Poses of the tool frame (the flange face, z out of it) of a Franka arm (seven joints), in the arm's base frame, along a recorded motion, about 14 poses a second.
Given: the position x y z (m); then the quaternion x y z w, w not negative.
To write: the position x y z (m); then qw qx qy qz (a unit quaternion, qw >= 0). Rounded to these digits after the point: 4 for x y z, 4 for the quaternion.
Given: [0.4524, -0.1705, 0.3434, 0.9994, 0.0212, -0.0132, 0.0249]
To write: [0.4524, -0.1705, 0.3434, 0.0249, 0.9994, 0.0212, -0.0132]
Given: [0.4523, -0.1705, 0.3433, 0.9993, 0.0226, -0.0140, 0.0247]
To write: [0.4523, -0.1705, 0.3433, 0.0247, 0.9993, 0.0226, -0.0140]
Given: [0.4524, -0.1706, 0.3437, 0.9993, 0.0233, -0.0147, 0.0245]
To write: [0.4524, -0.1706, 0.3437, 0.0245, 0.9993, 0.0233, -0.0147]
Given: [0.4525, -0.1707, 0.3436, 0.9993, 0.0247, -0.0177, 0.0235]
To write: [0.4525, -0.1707, 0.3436, 0.0235, 0.9993, 0.0247, -0.0177]
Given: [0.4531, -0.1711, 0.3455, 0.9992, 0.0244, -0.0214, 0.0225]
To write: [0.4531, -0.1711, 0.3455, 0.0225, 0.9992, 0.0244, -0.0214]
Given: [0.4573, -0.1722, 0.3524, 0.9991, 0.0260, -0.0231, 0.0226]
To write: [0.4573, -0.1722, 0.3524, 0.0226, 0.9991, 0.0260, -0.0231]
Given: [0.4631, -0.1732, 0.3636, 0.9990, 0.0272, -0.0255, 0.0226]
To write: [0.4631, -0.1732, 0.3636, 0.0226, 0.9990, 0.0272, -0.0255]
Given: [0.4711, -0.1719, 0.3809, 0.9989, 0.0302, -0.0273, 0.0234]
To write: [0.4711, -0.1719, 0.3809, 0.0234, 0.9989, 0.0302, -0.0273]
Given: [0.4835, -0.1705, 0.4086, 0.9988, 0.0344, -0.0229, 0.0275]
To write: [0.4835, -0.1705, 0.4086, 0.0275, 0.9988, 0.0344, -0.0229]
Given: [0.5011, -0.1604, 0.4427, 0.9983, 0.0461, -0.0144, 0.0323]
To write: [0.5011, -0.1604, 0.4427, 0.0323, 0.9983, 0.0461, -0.0144]
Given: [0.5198, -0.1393, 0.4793, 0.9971, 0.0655, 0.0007, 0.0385]
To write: [0.5198, -0.1393, 0.4793, 0.0385, 0.9971, 0.0655, 0.0007]
